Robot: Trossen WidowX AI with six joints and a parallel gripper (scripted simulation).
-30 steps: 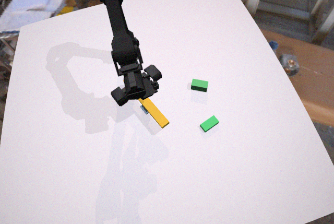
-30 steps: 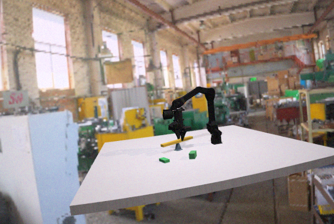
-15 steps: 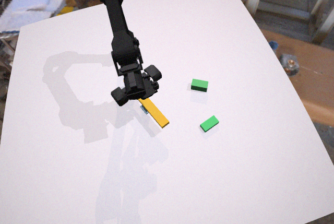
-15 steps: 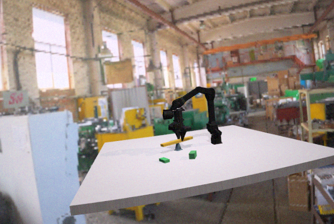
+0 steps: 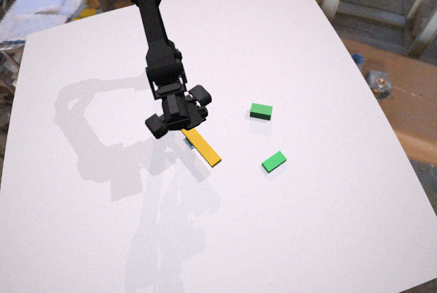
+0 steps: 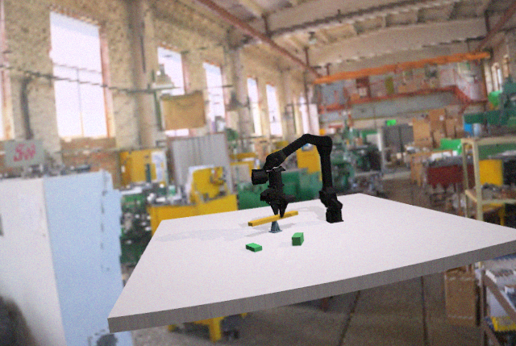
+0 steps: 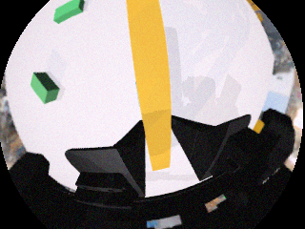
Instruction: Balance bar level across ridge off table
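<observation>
Now: the yellow bar 3 cm ahead of my gripper tip and 1 cm to the left of it.
</observation>
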